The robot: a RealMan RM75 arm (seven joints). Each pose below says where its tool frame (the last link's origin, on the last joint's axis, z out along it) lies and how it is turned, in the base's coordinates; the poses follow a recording.
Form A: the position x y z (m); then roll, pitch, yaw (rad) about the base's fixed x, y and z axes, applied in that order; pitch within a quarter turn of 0, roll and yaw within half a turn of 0.
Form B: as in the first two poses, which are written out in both.
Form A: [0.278 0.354 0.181 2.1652 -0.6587 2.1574]
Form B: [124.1 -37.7 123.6 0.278 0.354 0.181]
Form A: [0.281 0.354 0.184 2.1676 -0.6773 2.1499]
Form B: [124.2 -38.8 123.2 0.281 0.354 0.184]
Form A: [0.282 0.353 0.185 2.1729 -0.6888 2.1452]
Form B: [124.5 -39.5 122.9 0.282 0.353 0.185]
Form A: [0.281 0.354 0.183 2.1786 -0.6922 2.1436]
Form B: [124.8 -39.7 122.8 0.281 0.354 0.183]
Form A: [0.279 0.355 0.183 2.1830 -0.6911 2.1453]
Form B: [125.1 -39.6 122.9 0.279 0.355 0.183]
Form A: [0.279 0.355 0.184 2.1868 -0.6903 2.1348]
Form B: [125.3 -39.6 122.3 0.279 0.355 0.184]
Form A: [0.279 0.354 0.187 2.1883 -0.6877 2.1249]
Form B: [125.4 -39.4 121.7 0.279 0.354 0.187]
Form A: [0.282 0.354 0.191 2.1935 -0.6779 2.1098]
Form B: [125.7 -38.8 120.9 0.282 0.354 0.191]
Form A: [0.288 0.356 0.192 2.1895 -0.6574 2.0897]
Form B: [125.4 -37.7 119.7 0.288 0.356 0.192]
